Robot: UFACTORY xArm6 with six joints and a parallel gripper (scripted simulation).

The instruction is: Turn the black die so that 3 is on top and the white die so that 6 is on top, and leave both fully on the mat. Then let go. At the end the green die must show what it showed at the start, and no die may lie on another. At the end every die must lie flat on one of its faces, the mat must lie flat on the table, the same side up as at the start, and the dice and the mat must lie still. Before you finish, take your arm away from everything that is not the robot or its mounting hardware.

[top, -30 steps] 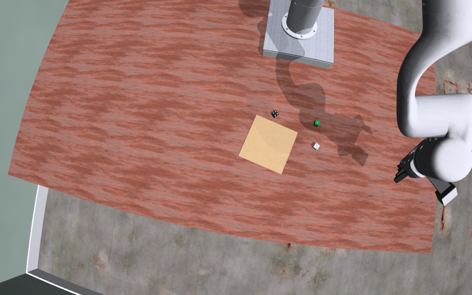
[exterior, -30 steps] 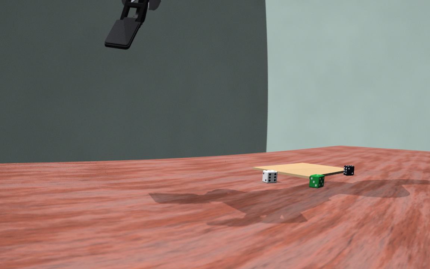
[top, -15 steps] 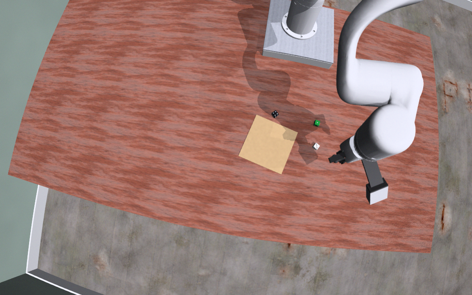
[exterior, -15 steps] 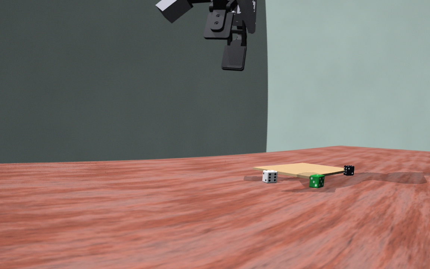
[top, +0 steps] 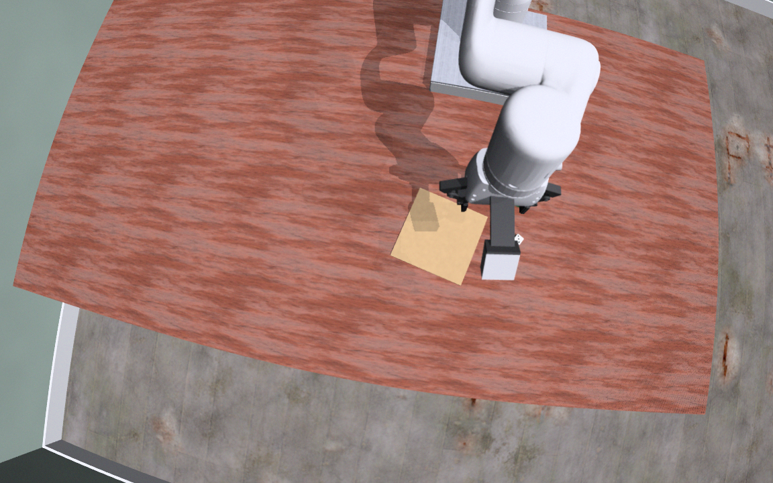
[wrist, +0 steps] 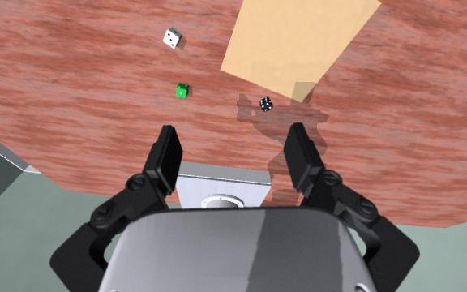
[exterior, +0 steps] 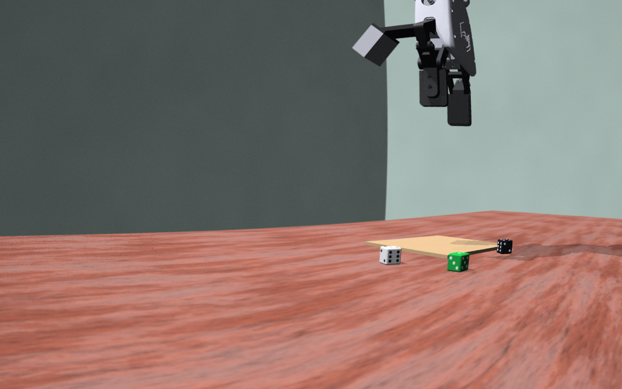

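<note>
Now: the black die 15 cm below my hand, 7 cm behind it and 4 cm to the right of it. Round my hand: green die (15 cm below, 9 cm to the left, 4 cm behind); then white die (15 cm below, 9 cm to the left, 3 cm ahead); then tan mat (16 cm below, 6 cm to the right, 2 cm ahead).
</note>
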